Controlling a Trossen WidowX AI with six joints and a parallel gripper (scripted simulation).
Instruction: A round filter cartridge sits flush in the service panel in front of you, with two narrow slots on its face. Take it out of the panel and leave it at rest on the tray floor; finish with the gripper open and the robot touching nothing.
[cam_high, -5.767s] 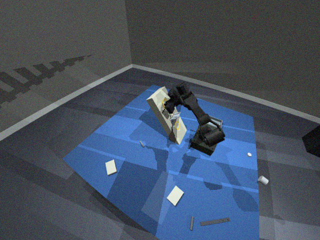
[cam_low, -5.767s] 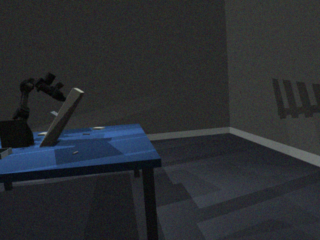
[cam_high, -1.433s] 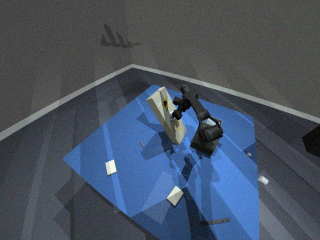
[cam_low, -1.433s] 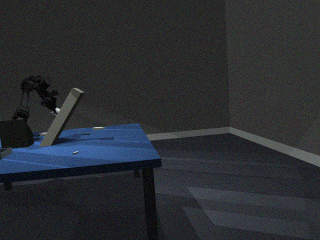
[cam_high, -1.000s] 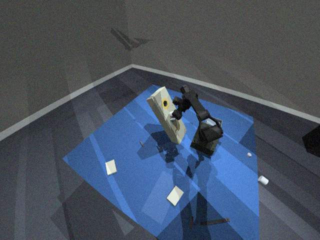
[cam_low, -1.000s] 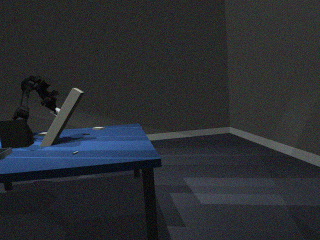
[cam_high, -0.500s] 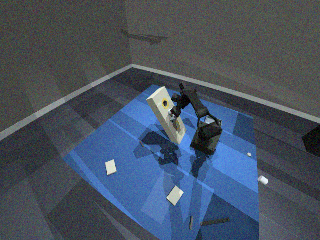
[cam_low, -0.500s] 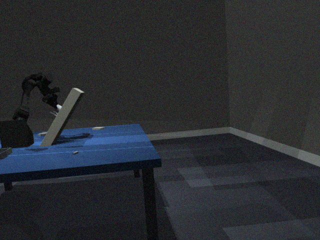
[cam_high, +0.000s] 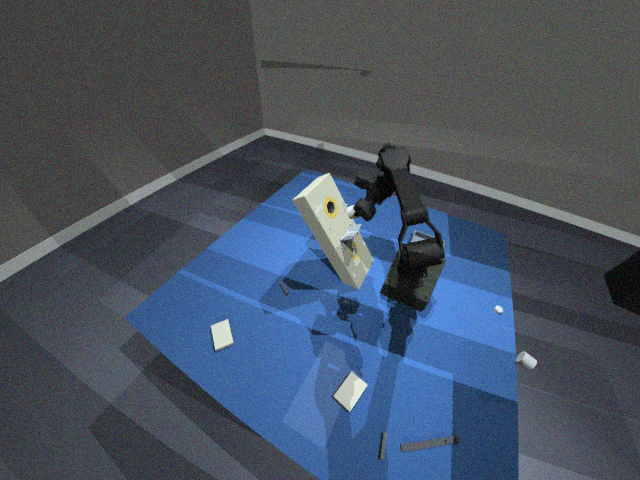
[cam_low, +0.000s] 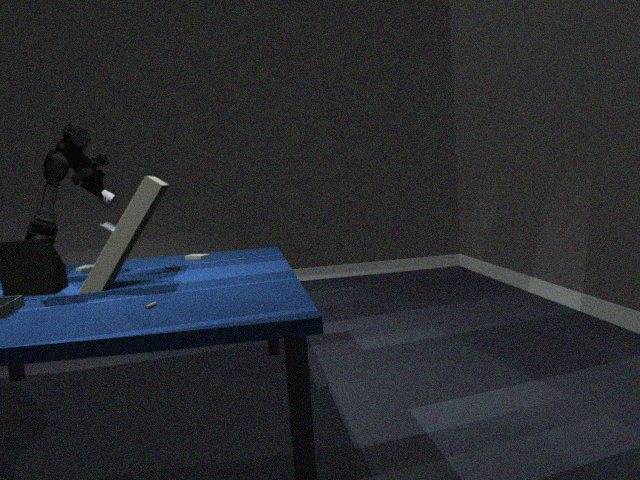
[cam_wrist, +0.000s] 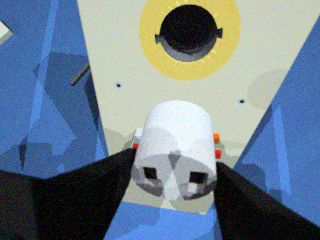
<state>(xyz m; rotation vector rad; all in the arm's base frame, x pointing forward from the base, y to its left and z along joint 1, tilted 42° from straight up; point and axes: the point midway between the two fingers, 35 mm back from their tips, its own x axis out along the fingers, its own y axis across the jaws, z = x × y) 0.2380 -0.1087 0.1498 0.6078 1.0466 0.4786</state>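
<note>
The grey ledge is 1 cm ahead of my gripper tip and 12 cm below it. Also, from my gripper tip: white round filter cartridge (right at my gripper tip).
</note>
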